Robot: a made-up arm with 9 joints. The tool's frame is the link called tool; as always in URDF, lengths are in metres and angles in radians. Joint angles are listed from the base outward. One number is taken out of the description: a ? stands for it. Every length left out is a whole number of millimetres.
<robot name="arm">
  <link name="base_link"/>
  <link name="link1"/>
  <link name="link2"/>
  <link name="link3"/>
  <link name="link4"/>
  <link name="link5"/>
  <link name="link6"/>
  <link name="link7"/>
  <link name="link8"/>
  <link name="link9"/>
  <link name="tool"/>
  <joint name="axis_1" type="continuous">
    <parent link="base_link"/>
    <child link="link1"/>
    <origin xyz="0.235 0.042 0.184" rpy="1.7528 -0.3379 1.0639"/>
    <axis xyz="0 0 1"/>
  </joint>
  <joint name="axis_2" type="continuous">
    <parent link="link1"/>
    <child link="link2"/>
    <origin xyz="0.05 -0.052 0" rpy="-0.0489 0.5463 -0.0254"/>
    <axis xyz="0 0 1"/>
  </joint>
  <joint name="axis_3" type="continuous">
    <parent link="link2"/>
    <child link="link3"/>
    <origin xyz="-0.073 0.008 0" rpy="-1.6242 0.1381 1.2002"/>
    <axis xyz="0 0 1"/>
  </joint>
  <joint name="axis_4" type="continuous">
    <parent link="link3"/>
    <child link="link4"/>
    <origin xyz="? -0.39 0" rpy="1.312 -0.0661 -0.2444"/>
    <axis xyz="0 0 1"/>
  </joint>
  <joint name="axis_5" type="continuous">
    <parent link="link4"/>
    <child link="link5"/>
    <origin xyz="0.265 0.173 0" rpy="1.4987 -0.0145 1.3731"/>
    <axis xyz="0 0 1"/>
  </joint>
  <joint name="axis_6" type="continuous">
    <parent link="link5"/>
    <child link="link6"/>
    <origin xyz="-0.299 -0.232 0" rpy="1.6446 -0.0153 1.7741"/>
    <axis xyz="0 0 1"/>
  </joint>
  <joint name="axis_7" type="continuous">
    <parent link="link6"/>
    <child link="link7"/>
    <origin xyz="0.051 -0.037 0" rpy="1.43 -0.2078 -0.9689"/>
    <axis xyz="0 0 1"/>
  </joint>
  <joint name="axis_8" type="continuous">
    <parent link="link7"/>
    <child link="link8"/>
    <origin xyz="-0.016 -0.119 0" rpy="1.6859 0.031 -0.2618"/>
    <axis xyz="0 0 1"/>
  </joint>
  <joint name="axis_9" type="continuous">
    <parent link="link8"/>
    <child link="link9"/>
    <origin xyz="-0.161 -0.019 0" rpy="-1.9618 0.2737 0.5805"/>
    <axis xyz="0 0 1"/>
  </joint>
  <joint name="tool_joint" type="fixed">
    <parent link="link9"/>
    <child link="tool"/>
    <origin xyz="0.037 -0.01 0" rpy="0.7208 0.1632 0.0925"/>
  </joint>
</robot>
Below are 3 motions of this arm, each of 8 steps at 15 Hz.
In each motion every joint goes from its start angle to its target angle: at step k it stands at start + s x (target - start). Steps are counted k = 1, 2, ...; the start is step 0. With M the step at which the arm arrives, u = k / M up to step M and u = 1 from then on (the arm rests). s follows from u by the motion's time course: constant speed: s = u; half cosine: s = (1 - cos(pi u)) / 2; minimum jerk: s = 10 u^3 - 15 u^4 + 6 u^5.
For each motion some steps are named. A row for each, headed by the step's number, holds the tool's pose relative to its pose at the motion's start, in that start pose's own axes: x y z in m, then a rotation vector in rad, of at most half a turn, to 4 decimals.
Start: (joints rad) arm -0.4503 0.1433 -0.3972 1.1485 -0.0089 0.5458 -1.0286 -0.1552 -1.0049
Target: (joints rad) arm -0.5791 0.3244 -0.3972 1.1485 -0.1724 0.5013 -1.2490 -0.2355 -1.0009
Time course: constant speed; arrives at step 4
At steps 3, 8:
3: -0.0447 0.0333 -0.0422 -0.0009 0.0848 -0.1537
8: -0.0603 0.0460 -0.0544 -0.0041 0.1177 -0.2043

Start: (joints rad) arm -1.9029 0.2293 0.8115 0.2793 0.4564 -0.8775 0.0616 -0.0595 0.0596
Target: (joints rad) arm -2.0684 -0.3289 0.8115 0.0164 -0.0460 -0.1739 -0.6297 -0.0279 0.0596
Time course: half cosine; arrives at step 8
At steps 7, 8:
7: -0.0362 -0.3152 -0.2071 0.0527 0.2794 0.0342
8: -0.0288 -0.3278 -0.2121 0.0394 0.2988 0.0432

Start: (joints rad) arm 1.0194 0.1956 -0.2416 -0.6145 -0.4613 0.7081 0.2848 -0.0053 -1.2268
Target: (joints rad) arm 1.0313 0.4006 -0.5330 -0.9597 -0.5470 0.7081 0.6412 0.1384 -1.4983
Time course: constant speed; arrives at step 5
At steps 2, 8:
2: 0.0951 -0.0061 0.0195 0.0433 -0.0555 0.0877
8: 0.2203 0.0001 0.0845 0.0566 -0.0898 0.1637

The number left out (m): 0.079
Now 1 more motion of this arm.
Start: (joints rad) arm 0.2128 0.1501 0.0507 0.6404 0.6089 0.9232 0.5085 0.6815 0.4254
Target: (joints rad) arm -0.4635 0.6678 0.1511 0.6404 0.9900 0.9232 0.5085 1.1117 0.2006
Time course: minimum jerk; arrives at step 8
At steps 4, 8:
4: 0.0320 0.0576 -0.0221 -0.2886 -0.2881 -0.1344
8: 0.0597 0.1121 -0.0513 -0.5351 -0.5907 -0.2044

